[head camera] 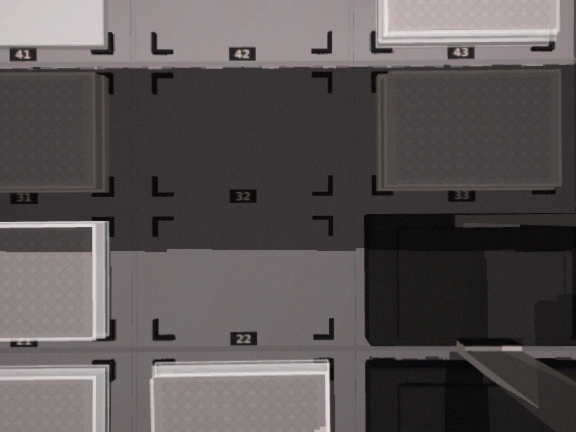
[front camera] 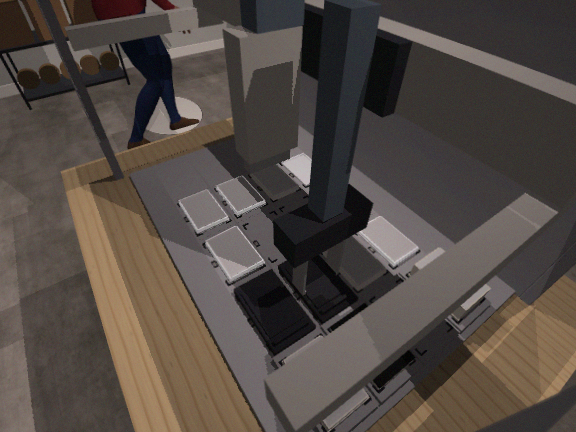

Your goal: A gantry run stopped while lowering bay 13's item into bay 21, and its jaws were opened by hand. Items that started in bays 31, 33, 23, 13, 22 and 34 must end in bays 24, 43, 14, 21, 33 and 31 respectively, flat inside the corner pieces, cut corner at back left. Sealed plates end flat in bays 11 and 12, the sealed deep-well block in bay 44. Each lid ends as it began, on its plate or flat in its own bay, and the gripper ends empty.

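Where they show: gripper, fingertip midpoint: (head camera: 482,283) (front camera: 315,278); robot's base, link origin: (front camera: 178,204).
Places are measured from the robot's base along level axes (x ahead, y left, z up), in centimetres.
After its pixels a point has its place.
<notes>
My gripper (front camera: 319,282) @[x 39.2, y 15.0, z 2.4 cm] is low over a black block (front camera: 327,297) @[x 44.0, y 14.3, z 2.4 cm] (head camera: 440,290) @[x 36.4, y 14.5, z 2.4 cm] in bay 23. Its jaws stand wide apart, near the block's front and back edges; whether they touch it is too dark to tell. A second black block (front camera: 275,312) @[x 41.1, y 4.0, z 2.4 cm] (head camera: 420,410) @[x 35.0, y 6.5, z 2.4 cm] is in bay 13. Pale plates are in bay 21 (front camera: 240,195) @[x 7.4, y 14.6, z 1.4 cm] (head camera: 45,295) @[x 9.1, y 14.1, z 1.4 cm], bay 11 (front camera: 202,210) @[x 7.1, y 3.9, z 1.4 cm] (head camera: 45,407) @[x 9.1, y 6.3, z 1.4 cm], bay 12 (front camera: 235,252) @[x 23.6, y 4.6, z 1.6 cm] (head camera: 240,405) @[x 22.8, y 6.4, z 1.7 cm], bay 33 (front camera: 357,265) @[x 41.2, y 25.0, z 1.5 cm] (head camera: 470,130) @[x 39.1, y 25.5, z 1.4 cm], bay 43 (front camera: 390,240) @[x 40.3, y 36.4, z 1.4 cm] (head camera: 470,12) @[x 39.1, y 33.8, z 1.4 cm] and bay 31 (head camera: 40,132) @[x 8.8, y 25.6, z 1.4 cm]. The front beam hides much of column 4.
A plain white piece (front camera: 301,167) @[x 5.7, y 35.7, z 0.8 cm] (head camera: 50,20) @[x 9.0, y 33.8, z 0.8 cm] lies in bay 41. The parked pipetting stage (front camera: 265,95) hangs over the far-left deck. A grey beam (front camera: 400,330) @[x 62.9, y -0.4, z 40.0 cm] crosses the front view at lower right. A person (front camera: 150,65) stands beyond the deck's wooden edge.
</notes>
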